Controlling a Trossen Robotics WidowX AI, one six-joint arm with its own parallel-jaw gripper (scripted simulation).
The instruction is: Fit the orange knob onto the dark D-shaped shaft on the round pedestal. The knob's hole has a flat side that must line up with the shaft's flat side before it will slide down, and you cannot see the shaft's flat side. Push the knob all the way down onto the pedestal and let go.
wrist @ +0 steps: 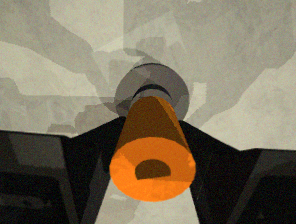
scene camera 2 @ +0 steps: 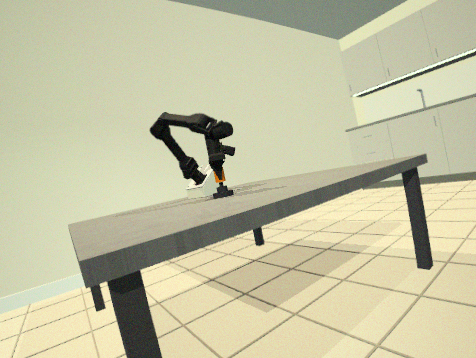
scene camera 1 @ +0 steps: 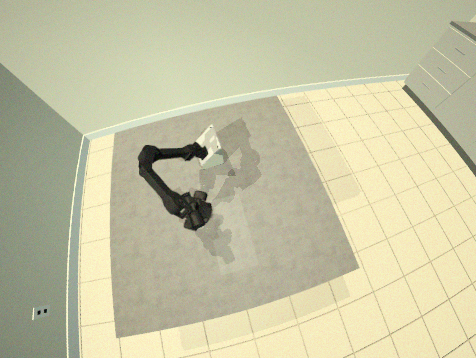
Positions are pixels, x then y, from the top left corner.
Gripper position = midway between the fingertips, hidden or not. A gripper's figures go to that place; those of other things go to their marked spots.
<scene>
The gripper point(wrist: 151, 123): 11 cm from the lens. An orange knob point(wrist: 152, 162): 8 cm from the lens. A round pedestal point(wrist: 151, 79) is 15 cm from the lens. The marked spots on the round pedestal and the orange knob are 10 cm apart.
</scene>
